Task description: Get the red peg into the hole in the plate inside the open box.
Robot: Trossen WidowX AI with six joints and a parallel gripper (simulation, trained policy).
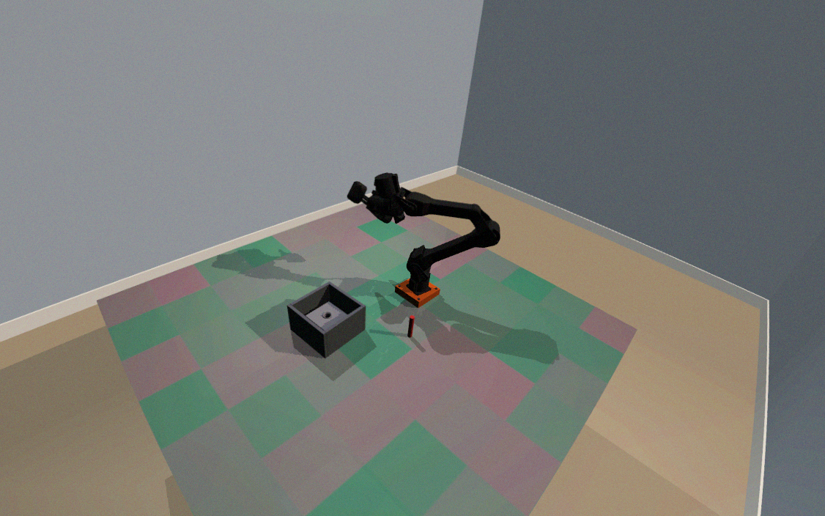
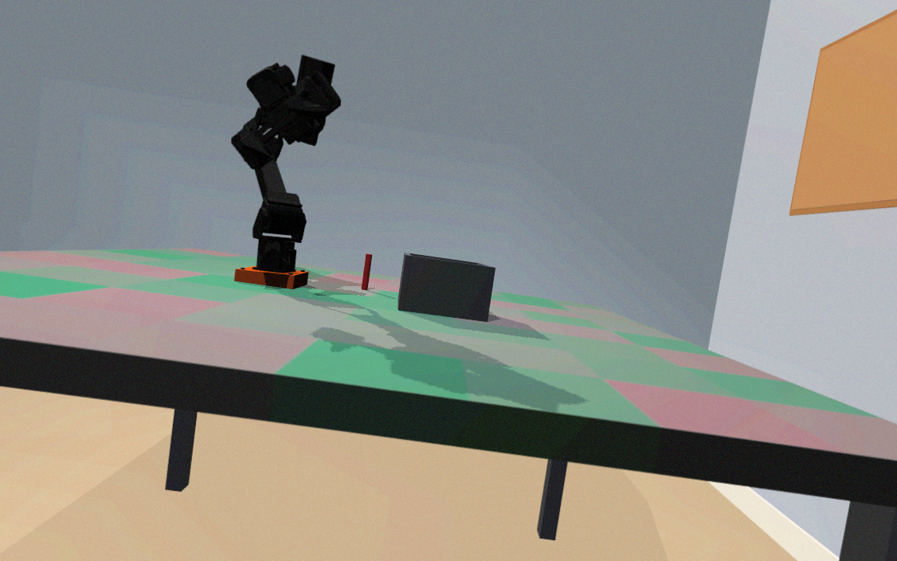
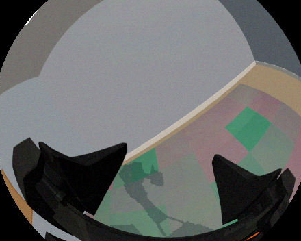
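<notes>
The red peg lies 410 mm to the left of my gripper tip, 220 mm below it and 70 mm ahead of it. From my gripper tip the other things lie so: grey plate 260 mm to the left, 260 mm ahead, 210 mm below; dark box 260 mm to the left, 260 mm ahead, 230 mm below.
</notes>
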